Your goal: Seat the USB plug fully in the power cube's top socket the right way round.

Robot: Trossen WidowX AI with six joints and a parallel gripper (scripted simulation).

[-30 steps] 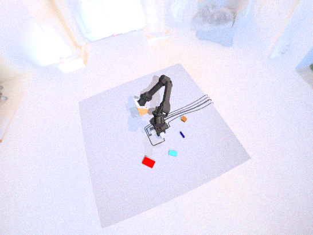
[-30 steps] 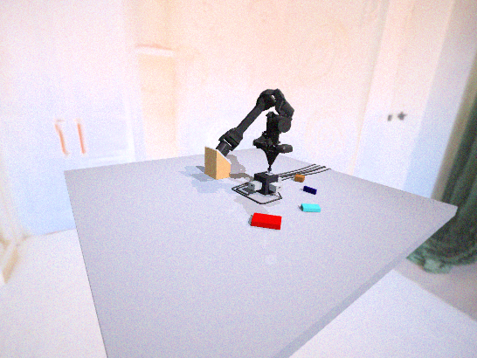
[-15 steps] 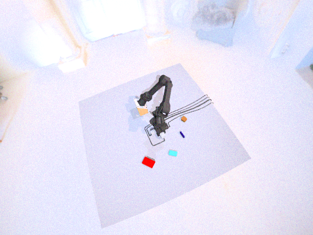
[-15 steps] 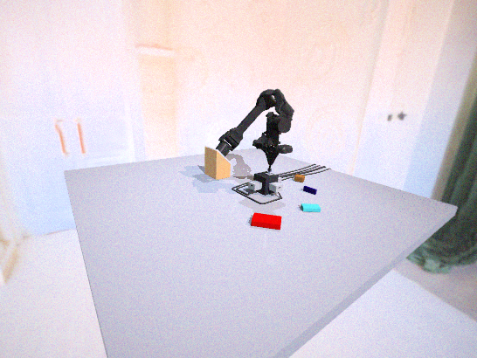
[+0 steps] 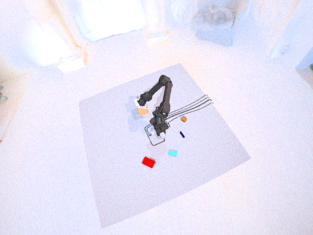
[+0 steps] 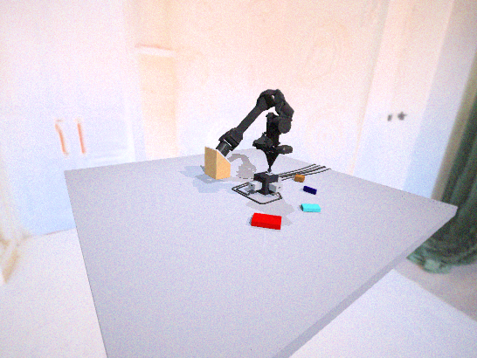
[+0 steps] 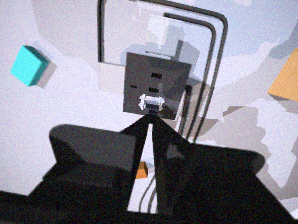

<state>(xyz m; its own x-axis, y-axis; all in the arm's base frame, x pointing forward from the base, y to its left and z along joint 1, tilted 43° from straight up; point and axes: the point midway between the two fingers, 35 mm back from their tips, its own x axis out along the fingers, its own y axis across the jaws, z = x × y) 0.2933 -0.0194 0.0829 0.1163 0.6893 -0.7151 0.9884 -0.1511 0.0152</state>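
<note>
Right now the USB plug is 20 mm below my gripper tip. Also, from my gripper tip: dark blue block: 140 mm ahead, 130 mm to the left, 100 mm below; then cyan block: 230 mm ahead, 30 mm to the right, 110 mm below; then red block: 190 mm ahead, 250 mm to the right, 100 mm below.
</note>
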